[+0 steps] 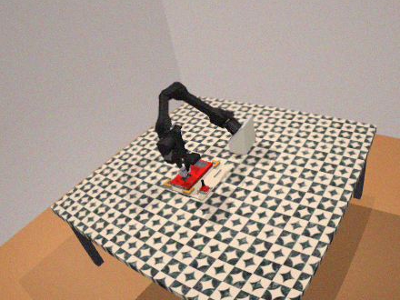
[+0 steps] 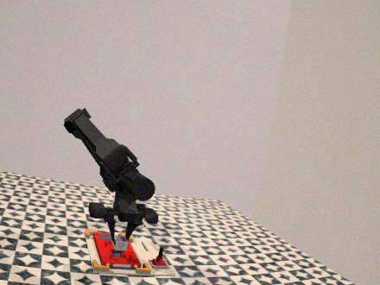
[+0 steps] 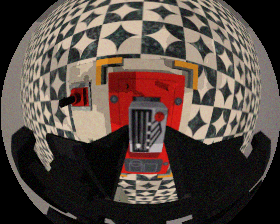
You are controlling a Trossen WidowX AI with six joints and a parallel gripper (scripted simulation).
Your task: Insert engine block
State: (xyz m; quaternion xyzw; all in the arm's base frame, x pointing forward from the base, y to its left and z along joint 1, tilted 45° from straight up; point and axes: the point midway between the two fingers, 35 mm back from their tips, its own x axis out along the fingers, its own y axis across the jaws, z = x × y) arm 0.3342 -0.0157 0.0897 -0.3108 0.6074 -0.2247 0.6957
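Right now my gripper tip is 10 mm above the grey engine block.
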